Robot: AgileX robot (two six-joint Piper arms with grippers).
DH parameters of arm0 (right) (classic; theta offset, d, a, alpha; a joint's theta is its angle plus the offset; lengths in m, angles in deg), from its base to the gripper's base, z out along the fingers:
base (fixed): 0 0 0 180
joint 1: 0 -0.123 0 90
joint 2: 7.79 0 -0.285 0
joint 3: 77.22 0 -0.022 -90
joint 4: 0 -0.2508 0 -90
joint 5: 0 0 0.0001 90
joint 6: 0 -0.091 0 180
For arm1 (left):
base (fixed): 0 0 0 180
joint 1: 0 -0.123 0 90
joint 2: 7.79 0 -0.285 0
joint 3: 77.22 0 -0.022 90
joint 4: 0 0.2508 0 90
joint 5: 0 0 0.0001 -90
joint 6: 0 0.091 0 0
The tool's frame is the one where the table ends.
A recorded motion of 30 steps. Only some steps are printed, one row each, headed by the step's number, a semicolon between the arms.
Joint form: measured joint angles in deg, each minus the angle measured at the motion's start. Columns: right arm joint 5, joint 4, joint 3, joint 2, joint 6, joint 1; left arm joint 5, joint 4, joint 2, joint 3, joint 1, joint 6.
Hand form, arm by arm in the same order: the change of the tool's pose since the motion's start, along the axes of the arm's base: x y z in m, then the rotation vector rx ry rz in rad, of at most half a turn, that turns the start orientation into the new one. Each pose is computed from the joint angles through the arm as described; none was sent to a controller.
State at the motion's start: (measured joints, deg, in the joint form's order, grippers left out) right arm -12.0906 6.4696 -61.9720 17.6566 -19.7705 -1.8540; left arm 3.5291 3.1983 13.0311 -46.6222 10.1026 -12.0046
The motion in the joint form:
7: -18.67 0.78 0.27 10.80 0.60 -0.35; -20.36 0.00 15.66 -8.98 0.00 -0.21
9: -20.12 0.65 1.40 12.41 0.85 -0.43; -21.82 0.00 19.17 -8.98 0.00 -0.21
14: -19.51 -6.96 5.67 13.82 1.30 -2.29; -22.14 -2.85 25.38 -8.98 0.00 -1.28
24: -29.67 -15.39 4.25 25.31 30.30 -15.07; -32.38 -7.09 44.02 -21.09 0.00 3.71
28: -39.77 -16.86 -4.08 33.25 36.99 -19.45; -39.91 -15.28 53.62 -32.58 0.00 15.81
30: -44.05 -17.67 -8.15 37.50 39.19 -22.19; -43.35 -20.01 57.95 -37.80 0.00 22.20
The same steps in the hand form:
7: 0.0817 -0.0008 -0.0290 -0.0108 0.5171 -0.0358; 0.0756 -0.0117 0.0084 0.0682 0.4666 0.0145
9: 0.0952 -0.0004 -0.0381 -0.0155 0.5902 -0.0366; 0.0967 -0.0153 0.0018 0.0830 0.5521 0.0162
14: 0.1147 0.0094 -0.0608 0.0478 0.6841 0.0952; 0.1320 -0.0230 -0.0095 0.0490 0.6742 -0.0235
24: 0.1619 0.0509 -0.0893 -0.4923 0.9445 0.3254; 0.2155 -0.0411 -0.0098 0.1267 0.9575 -0.0426
28: 0.1793 0.0724 -0.0783 -0.6828 1.0441 0.4440; 0.2523 -0.0561 0.0069 0.2596 1.0185 -0.1133
30: 0.1886 0.0867 -0.0744 -0.7647 1.0841 0.5167; 0.2687 -0.0647 0.0129 0.3290 1.0311 -0.1676

